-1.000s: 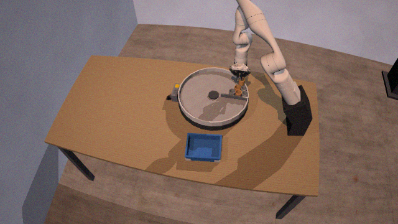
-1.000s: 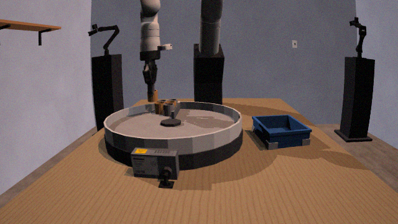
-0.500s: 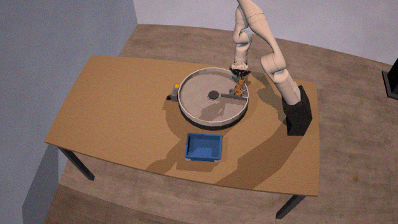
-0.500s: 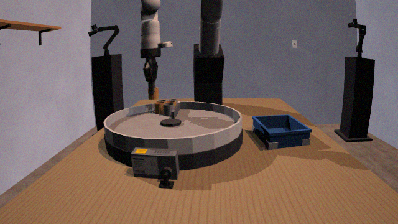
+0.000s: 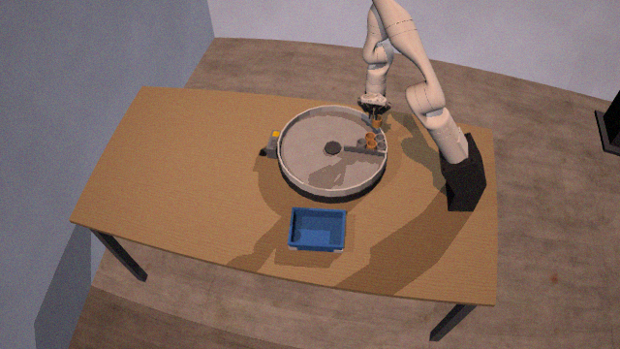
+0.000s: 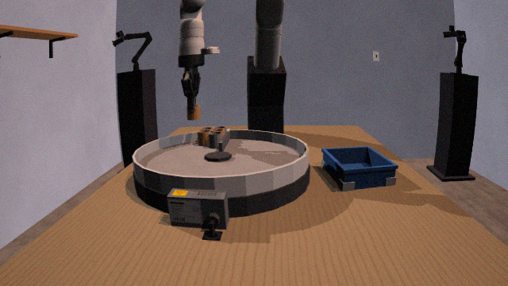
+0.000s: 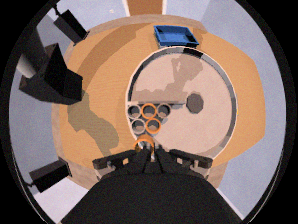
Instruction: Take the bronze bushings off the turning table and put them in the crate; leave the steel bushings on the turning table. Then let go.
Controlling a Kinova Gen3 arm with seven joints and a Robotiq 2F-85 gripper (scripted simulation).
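Right now the blue crate is 10 cm ahead of my hand, 45 cm to the left of it and 14 cm below it.
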